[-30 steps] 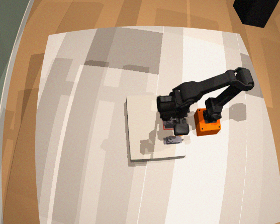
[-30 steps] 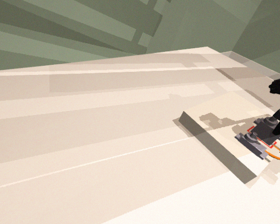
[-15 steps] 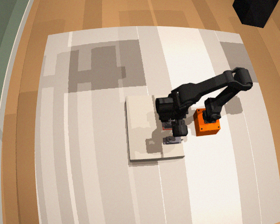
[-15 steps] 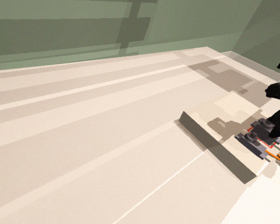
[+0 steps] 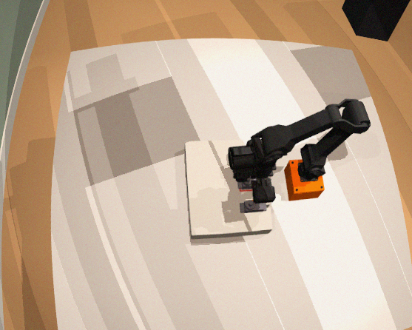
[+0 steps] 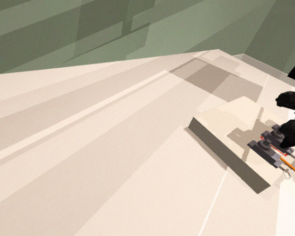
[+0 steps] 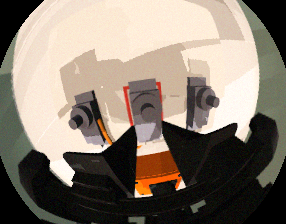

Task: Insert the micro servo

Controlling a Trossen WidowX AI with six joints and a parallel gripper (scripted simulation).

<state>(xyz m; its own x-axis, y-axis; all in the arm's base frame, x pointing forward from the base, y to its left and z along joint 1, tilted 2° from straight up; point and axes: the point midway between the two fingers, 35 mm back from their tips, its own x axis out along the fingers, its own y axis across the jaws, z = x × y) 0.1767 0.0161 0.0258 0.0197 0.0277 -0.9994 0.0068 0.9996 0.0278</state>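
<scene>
Right now the deck is 120 mm ahead of my gripper tip and 30 mm below it.
</scene>
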